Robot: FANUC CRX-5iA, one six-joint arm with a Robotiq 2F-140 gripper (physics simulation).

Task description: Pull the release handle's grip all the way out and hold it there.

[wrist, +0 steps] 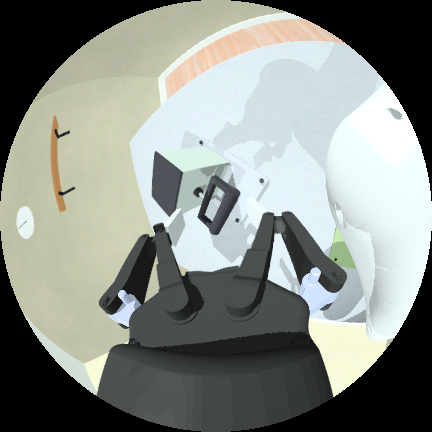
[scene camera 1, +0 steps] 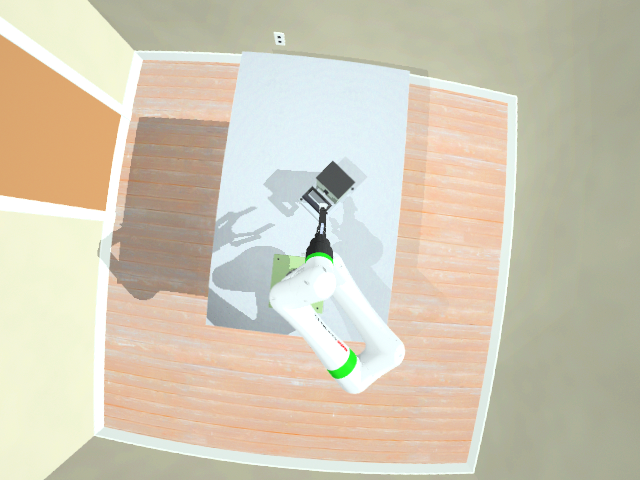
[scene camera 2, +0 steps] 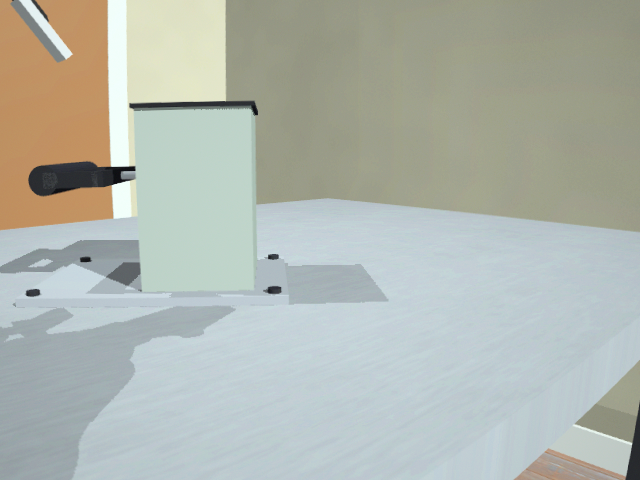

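Observation:
The release handle's grip, a black rectangular loop [scene camera 1: 310, 202] [scene camera 2: 64, 178] [wrist: 227, 211], stands out sideways on a short rod from a pale green box [scene camera 2: 196, 201] [wrist: 202, 159] with a dark top [scene camera 1: 334, 179]. How far out the rod is cannot be told. My gripper [scene camera 1: 323, 207] [wrist: 214, 211] is open and empty. In the wrist view the grip shows beyond the gap between its two pale fingertip pads. In scene camera 2 one pad [scene camera 2: 43, 32] hangs above the grip, clearly apart from it; the other pad does not show there.
The box stands on a pale base plate [scene camera 2: 155, 299] [wrist: 256, 176] with dark bolts, on a light grey table [scene camera 1: 320, 113] [scene camera 2: 413, 335]. The white arm [scene camera 1: 330, 330] [wrist: 375, 165] reaches in from its green mounting plate [scene camera 1: 280, 264] [wrist: 344, 254]. A wall with a hook rail [wrist: 57, 165] shows in the wrist view.

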